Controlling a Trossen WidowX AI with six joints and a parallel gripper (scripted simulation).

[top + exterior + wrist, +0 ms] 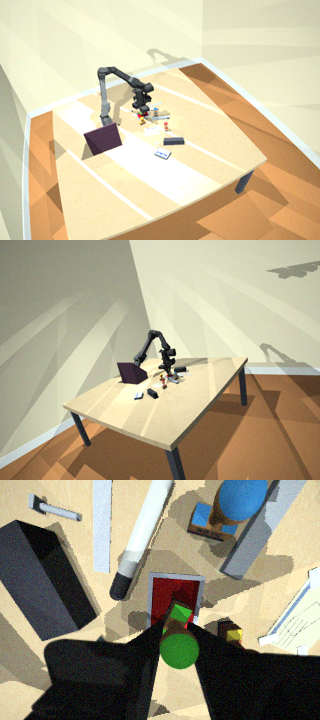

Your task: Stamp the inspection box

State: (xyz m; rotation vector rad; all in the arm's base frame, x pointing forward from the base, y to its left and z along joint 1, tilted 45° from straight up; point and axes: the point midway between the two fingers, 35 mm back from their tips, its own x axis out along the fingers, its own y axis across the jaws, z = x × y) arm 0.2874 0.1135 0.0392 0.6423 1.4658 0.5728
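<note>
My gripper tip is 4 cm above the red ink pad. The rest, counted from my gripper tip: green-knobbed stamp right at my gripper tip; then white pen 6 cm ahead, 5 cm to the left, 3 cm below; then yellow-knobbed stamp 3 cm behind, 7 cm to the right, 2 cm below.
</note>
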